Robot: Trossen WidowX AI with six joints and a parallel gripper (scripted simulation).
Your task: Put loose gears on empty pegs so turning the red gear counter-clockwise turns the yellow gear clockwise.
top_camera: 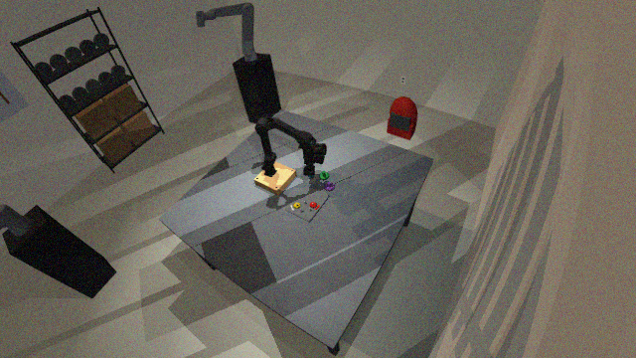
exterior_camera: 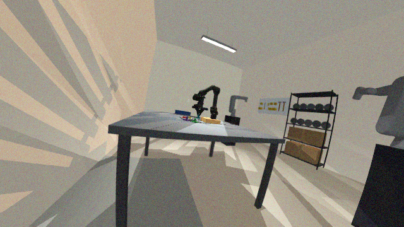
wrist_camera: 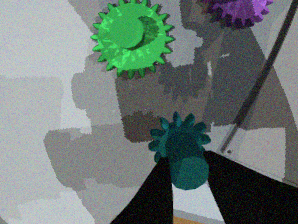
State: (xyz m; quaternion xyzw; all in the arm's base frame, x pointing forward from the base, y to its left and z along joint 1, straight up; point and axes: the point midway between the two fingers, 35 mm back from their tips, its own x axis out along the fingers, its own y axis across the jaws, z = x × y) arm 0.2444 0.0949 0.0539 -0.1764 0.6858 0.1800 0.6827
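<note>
The red gear is 17 cm to the right of my gripper tip, 11 cm ahead of it and 5 cm below it. The rest, counted from my gripper tip: purple gear 13 cm ahead, 5 cm below, 1 cm to the right; then teal gear 1 cm below; then green gear 6 cm to the left, 5 cm below, 5 cm ahead.
</note>
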